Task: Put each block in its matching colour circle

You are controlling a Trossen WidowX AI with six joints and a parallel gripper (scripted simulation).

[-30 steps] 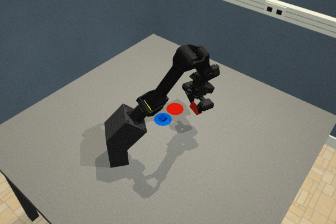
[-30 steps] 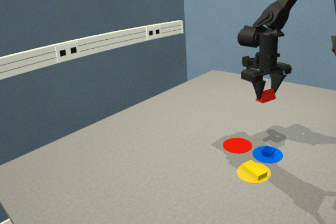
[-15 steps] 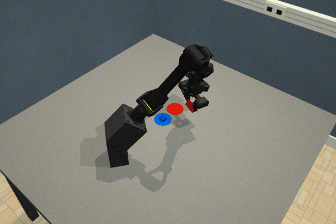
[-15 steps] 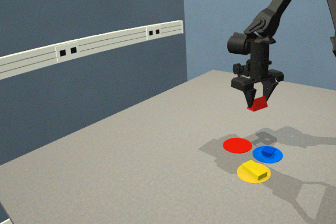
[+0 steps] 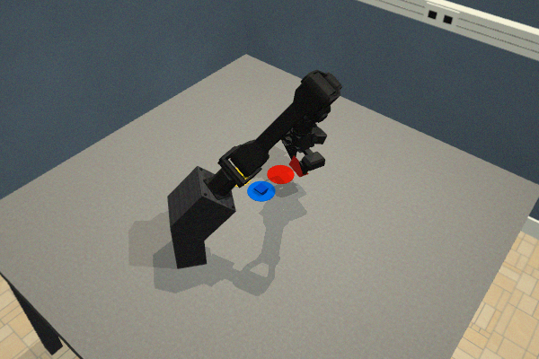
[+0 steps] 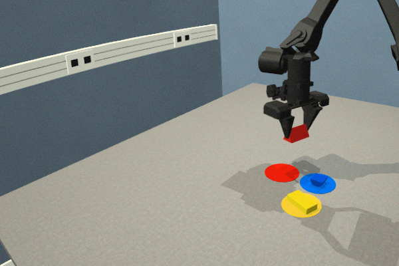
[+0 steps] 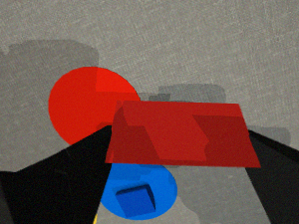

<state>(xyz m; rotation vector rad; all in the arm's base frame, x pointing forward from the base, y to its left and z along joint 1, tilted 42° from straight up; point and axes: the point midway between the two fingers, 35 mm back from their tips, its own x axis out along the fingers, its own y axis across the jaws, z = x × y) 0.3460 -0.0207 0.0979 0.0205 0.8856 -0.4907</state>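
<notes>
My hand is 110 mm above the red circle, 70 mm to the right of it and 10 mm short of it. From my hand the other things lie so: red block 30 mm below; blue block 100 mm below, 90 mm behind, 80 mm to the left; blue circle 110 mm below, 90 mm behind, 80 mm to the left.
</notes>
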